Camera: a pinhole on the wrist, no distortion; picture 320 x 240 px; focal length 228.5 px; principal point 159.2 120.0 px. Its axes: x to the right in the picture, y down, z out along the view. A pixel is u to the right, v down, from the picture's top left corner.
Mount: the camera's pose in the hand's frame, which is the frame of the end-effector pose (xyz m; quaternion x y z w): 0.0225 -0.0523 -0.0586 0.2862 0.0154 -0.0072 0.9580
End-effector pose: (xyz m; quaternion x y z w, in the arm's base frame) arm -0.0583 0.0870 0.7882 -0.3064 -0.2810 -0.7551 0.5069
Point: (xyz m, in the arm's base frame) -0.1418 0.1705 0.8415
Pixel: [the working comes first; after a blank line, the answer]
In the camera's frame: -0.0118 0.0370 0.1428

140.4 179.2
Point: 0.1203 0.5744 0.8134
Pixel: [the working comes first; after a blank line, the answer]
In the camera's frame: -0.3619 0.2995 0.3455

outside the picture
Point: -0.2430 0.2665 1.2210
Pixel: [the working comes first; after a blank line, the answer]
In the camera's frame: 0.2353 0.1381 0.4464

279.7 190.7
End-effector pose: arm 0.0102 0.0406 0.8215 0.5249 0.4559 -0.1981 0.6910
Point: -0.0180 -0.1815 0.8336
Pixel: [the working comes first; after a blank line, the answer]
In the camera's frame: -0.1005 0.0967 0.2296

59.2 216.2
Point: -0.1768 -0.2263 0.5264
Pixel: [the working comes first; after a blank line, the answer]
In the camera's frame: 0.0701 -0.1733 0.3697

202.5 12.9
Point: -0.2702 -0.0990 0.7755
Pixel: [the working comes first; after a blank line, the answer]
In the camera's frame: -0.1553 -0.1646 0.1797

outside the picture
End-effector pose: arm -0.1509 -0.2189 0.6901 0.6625 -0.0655 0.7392 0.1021
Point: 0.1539 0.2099 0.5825
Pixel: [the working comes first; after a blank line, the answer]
In the camera's frame: -0.1386 -0.2390 0.4399

outside the picture
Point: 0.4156 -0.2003 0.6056
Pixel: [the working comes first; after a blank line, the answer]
In the camera's frame: -0.1819 0.2341 0.5474

83.3 217.7
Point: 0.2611 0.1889 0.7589
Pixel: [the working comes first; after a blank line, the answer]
In the camera's frame: 0.0199 -0.1635 0.5505

167.5 52.1
